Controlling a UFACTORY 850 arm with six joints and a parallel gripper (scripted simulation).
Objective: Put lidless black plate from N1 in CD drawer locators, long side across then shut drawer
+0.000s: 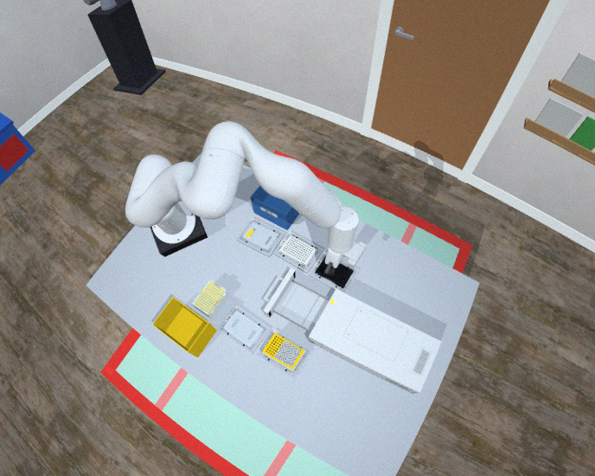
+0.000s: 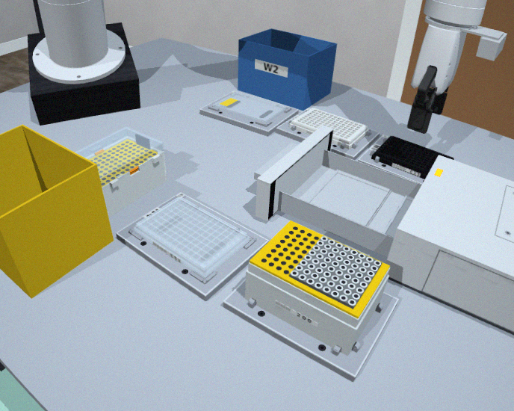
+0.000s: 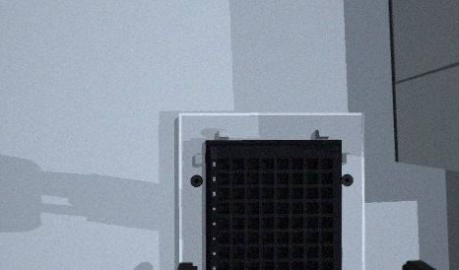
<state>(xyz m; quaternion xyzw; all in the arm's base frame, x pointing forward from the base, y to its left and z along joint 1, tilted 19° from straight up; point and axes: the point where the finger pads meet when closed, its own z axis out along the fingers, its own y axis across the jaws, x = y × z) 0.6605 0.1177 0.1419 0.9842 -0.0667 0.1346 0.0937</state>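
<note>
The black plate is 8 cm below my hand. From my hand the other things lie so: white plate 17 cm behind, 8 cm below, 3 cm to the left; slotted nest 10 cm below; cooler drawer 18 cm to the right, 6 cm below, 4 cm behind.
</note>
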